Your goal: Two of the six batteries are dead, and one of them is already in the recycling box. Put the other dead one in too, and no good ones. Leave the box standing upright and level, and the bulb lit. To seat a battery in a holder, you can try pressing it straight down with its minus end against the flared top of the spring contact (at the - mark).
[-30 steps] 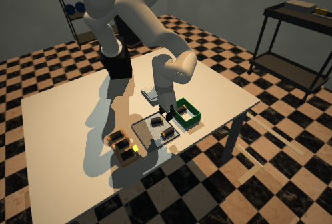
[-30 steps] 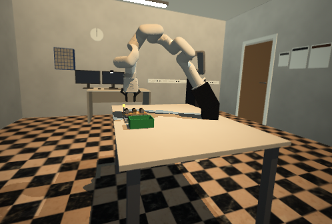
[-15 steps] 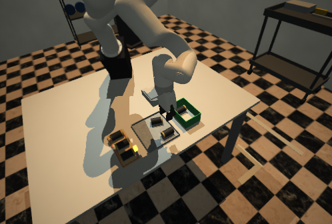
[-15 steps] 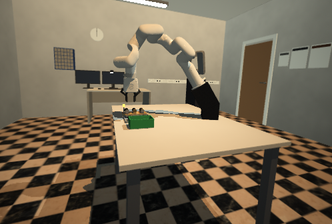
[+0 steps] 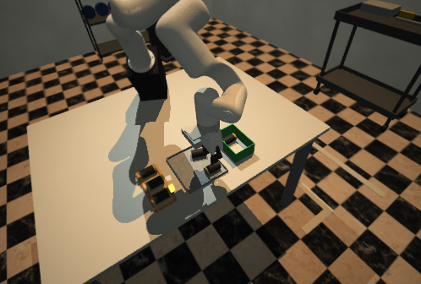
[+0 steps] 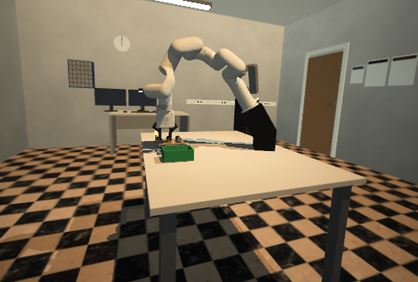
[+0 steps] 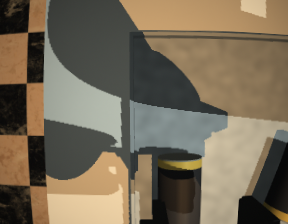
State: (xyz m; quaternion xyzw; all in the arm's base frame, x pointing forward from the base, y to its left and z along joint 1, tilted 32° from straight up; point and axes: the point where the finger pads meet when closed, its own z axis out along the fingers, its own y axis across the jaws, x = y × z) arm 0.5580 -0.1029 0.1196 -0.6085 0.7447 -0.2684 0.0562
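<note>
Now: hand 15 cm to the right of the green recycling box and 8 cm above it. Also, from my hand: grey tray 6 cm behind, 2 cm to the right, 9 cm below.
</note>
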